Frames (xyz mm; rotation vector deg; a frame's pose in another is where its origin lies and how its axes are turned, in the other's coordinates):
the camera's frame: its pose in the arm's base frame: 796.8 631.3 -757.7 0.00 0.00 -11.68
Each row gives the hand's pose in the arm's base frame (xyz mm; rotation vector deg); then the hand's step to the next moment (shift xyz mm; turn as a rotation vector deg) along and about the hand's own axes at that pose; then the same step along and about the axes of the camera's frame.
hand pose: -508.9 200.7 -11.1 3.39 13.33 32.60
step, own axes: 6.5 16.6 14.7 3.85 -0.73 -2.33
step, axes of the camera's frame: -3.6 17.2 15.0 2.63 2.02 -3.13
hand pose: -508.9 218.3 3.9 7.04 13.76 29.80
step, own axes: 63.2 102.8 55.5 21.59 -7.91 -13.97
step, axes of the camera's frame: -5.7 118.7 59.3 16.95 8.47 -19.10
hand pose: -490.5 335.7 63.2 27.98 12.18 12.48
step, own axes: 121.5 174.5 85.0 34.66 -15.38 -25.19
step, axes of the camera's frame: 78.9 163.4 139.7 27.16 12.47 -34.34
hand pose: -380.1 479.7 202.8 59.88 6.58 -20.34
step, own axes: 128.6 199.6 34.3 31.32 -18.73 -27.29
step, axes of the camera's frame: 175.9 67.6 148.5 22.91 12.70 -37.29
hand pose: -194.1 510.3 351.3 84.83 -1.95 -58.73
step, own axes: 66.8 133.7 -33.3 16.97 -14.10 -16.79
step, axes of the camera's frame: 137.4 -15.0 66.0 11.01 9.12 -23.76
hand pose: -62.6 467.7 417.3 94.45 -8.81 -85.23
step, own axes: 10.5 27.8 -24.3 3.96 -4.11 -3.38
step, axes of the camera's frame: 37.4 -3.2 7.9 1.72 2.17 -6.03
